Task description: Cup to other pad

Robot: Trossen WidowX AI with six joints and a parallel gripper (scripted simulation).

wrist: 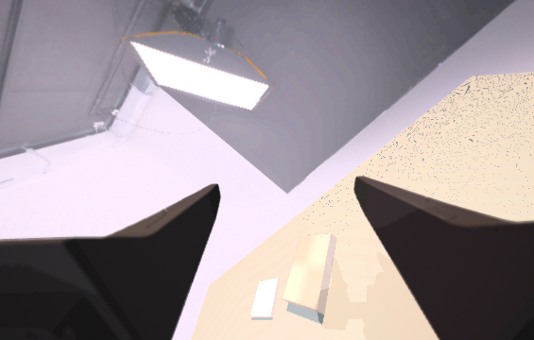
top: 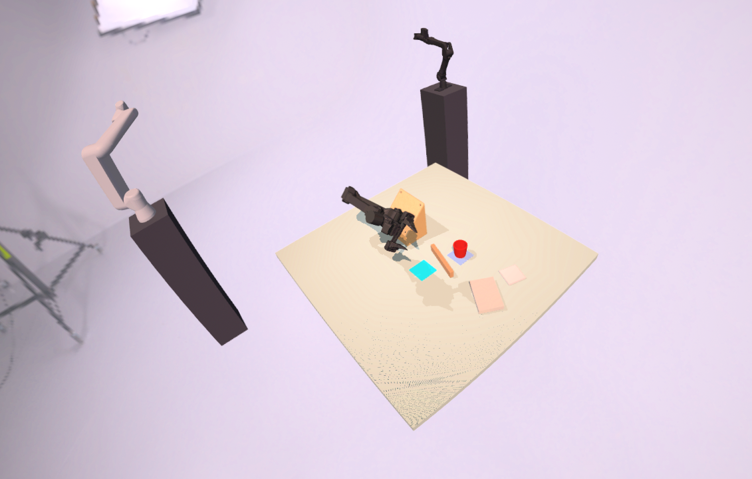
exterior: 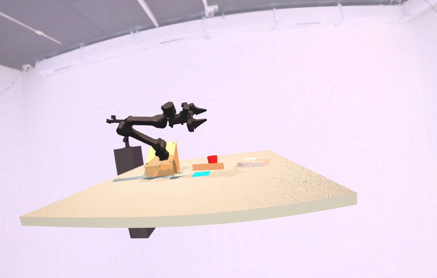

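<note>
Now: gripper tip 3 cm past the red cup, 32 cm to the right of it and 31 cm above it. Round my gripper tip: cyan pad (9 cm behind, 11 cm to the left, 35 cm below); then orange wooden bar (6 cm behind, 22 cm to the left, 34 cm below).
</note>
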